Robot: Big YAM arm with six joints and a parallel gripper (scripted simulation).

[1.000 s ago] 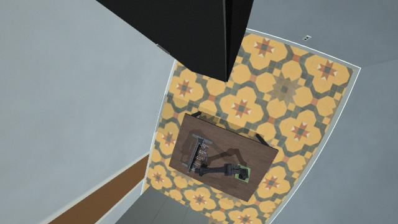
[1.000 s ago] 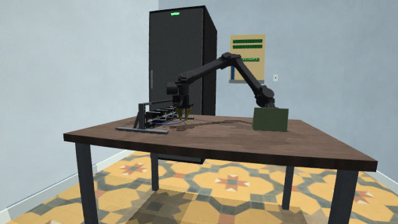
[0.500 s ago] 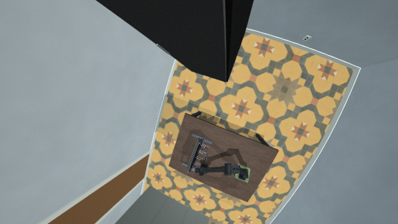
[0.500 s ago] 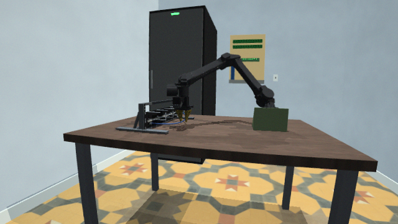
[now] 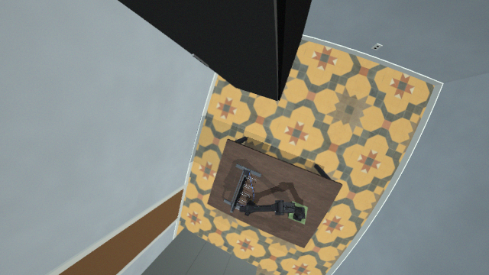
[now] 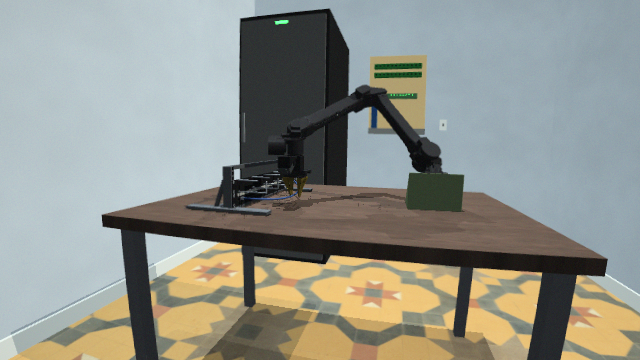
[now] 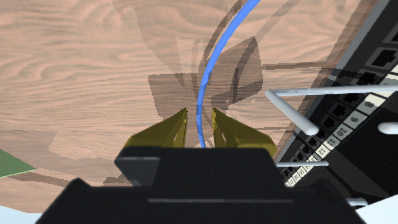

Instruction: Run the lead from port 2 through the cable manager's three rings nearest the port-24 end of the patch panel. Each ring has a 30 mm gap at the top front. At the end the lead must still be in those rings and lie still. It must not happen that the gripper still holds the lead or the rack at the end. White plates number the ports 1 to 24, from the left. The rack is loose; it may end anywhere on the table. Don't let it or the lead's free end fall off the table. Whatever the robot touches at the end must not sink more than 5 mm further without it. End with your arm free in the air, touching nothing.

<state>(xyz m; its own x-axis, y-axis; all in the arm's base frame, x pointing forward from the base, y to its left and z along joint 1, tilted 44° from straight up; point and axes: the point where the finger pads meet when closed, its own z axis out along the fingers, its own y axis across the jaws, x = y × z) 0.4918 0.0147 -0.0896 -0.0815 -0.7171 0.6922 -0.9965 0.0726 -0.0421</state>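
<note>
Now: the rack 17 cm ahead of my hand, 7 cm to the right of it and 3 cm above it.
</note>
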